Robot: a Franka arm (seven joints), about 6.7 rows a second.
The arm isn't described. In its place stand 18 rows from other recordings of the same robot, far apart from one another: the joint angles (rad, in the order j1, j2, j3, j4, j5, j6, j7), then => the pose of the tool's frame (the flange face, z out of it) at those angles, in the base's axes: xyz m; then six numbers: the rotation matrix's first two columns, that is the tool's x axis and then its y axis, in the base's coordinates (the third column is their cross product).
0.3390, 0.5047, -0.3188, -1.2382, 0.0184, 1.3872, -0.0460 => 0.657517 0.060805 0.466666 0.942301 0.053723 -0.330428 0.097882 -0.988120 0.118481
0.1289, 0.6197, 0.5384, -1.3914, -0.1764, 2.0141, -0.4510 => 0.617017 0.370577 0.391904 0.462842 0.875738 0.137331 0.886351 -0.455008 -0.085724
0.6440, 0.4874, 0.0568, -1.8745, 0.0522, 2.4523, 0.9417 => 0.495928 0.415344 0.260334 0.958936 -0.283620 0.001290 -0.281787 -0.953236 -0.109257
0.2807, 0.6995, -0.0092, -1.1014, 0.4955, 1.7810, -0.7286 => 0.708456 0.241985 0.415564 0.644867 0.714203 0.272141 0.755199 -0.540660 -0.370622
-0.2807, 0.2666, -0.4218, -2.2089, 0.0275, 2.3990, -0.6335 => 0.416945 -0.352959 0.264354 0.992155 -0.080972 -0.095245 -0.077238 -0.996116 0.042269
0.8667, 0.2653, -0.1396, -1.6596, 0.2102, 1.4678, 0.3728 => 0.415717 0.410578 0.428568 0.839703 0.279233 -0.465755 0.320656 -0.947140 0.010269
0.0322, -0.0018, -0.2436, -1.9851, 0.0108, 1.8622, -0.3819 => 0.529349 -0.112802 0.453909 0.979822 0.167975 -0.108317 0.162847 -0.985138 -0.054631
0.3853, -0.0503, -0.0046, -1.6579, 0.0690, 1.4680, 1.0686 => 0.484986 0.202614 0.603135 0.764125 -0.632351 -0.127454 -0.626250 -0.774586 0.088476
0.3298, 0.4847, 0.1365, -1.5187, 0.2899, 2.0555, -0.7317 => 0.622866 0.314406 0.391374 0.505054 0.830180 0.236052 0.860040 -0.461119 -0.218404
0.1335, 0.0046, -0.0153, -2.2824, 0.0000, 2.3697, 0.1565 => 0.520648 0.061831 0.359377 0.995914 -0.038683 0.081608 -0.037761 -0.999205 -0.012806
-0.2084, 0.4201, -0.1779, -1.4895, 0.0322, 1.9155, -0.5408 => 0.638942 -0.238248 0.435203 0.987298 0.158502 -0.010900 0.158825 -0.986404 0.042201
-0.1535, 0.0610, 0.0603, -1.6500, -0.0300, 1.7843, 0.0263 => 0.586067 -0.058314 0.571236 0.990839 -0.113018 0.073932 -0.115070 -0.993065 0.024093
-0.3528, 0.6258, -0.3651, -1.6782, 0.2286, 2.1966, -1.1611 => 0.528095 -0.415820 0.251564 0.934113 0.352817 -0.054349 0.351094 -0.935534 -0.038850
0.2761, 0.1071, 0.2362, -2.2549, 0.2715, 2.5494, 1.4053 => 0.481929 0.266036 0.335727 0.454922 -0.871420 -0.183501 -0.885697 -0.421302 -0.195052
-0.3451, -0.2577, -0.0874, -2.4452, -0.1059, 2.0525, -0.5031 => 0.390992 -0.186740 0.386636 0.980119 0.129324 -0.150472 0.129340 -0.991553 -0.009723
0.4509, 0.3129, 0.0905, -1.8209, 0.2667, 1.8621, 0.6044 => 0.507105 0.325073 0.349975 0.916076 -0.153316 -0.370539 -0.183605 -0.981844 -0.047670
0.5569, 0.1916, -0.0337, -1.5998, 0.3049, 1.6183, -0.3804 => 0.506326 0.329376 0.507908 0.642385 0.764389 -0.055236 0.710496 -0.621011 -0.330971
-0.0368, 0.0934, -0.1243, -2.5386, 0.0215, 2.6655, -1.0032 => 0.456328 -0.075615 0.241312 0.679074 0.733860 0.017561 0.733301 -0.679263 0.029515
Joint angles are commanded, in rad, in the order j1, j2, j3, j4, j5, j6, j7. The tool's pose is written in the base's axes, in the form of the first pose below.
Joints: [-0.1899, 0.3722, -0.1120, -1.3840, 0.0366, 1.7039, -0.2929]
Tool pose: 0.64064 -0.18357 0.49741 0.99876 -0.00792 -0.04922 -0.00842 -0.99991 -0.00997
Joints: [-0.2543, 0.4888, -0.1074, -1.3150, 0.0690, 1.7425, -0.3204]
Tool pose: 0.65722 -0.22617 0.45407 0.99780 -0.04314 -0.05032 -0.04490 -0.99840 -0.03442
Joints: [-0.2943, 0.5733, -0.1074, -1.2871, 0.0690, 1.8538, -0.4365]
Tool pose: 0.67071 -0.26038 0.41717 0.99948 0.03236 0.00023 0.03236 -0.99944 -0.00873
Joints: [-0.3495, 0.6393, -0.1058, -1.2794, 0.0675, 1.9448, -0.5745]
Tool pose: 0.66949 -0.30234 0.38108 0.99281 0.11704 0.02502 0.11667 -0.99305 0.01562
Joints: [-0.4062, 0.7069, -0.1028, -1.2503, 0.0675, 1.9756, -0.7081]
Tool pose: 0.66148 -0.34217 0.34780 0.98026 0.19720 0.01398 0.19696 -0.98026 0.01736
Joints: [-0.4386, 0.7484, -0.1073, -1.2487, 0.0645, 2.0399, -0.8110]
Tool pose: 0.65485 -0.36931 0.32364 0.96408 0.26470 0.02201 0.26358 -0.96365 0.04366
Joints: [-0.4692, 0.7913, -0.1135, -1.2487, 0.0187, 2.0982, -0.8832]
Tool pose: 0.64445 -0.39670 0.29719 0.94691 0.32134 -0.01011 0.32095 -0.94297 0.08836
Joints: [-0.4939, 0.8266, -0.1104, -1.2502, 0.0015, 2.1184, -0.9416]
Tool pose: 0.63495 -0.41179 0.27166 0.93084 0.36342 -0.03825 0.36539 -0.92715 0.08294
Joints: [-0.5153, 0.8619, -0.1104, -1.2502, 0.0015, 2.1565, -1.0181]
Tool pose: 0.62717 -0.42595 0.24853 0.90801 0.41649 -0.04525 0.41890 -0.90419 0.08349
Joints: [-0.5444, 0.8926, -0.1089, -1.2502, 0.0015, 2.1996, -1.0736]
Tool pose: 0.61631 -0.44411 0.22926 0.89501 0.44379 -0.04489 0.44605 -0.89026 0.09209
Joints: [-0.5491, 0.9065, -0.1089, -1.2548, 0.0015, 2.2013, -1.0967]
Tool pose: 0.61204 -0.44580 0.21680 0.88602 0.46031 -0.05549 0.46344 -0.88281 0.07657
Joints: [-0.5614, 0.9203, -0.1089, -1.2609, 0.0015, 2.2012, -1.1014]
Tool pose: 0.60369 -0.45167 0.20363 0.88871 0.45374 -0.06570 0.45739 -0.88731 0.05895
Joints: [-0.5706, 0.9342, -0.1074, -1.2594, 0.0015, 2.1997, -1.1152]
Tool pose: 0.59865 -0.45562 0.19366 0.88538 0.45920 -0.07239 0.46285 -0.88527 0.04539
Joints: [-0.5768, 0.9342, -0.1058, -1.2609, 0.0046, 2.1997, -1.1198]
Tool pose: 0.59606 -0.45833 0.19290 0.88662 0.45719 -0.06981 0.46052 -0.88665 0.04212
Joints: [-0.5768, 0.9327, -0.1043, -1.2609, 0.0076, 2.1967, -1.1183]
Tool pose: 0.59653 -0.45752 0.19368 0.88788 0.45516 -0.06702 0.45819 -0.88799 0.03931
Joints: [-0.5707, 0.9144, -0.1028, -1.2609, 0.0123, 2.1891, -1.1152]
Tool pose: 0.60127 -0.45393 0.20666 0.88836 0.45566 -0.05651 0.45823 -0.88762 0.04645
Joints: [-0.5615, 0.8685, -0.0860, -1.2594, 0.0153, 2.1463, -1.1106]
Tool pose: 0.61182 -0.44106 0.23733 0.88397 0.46600 -0.03794 0.46733 -0.88309 0.04188
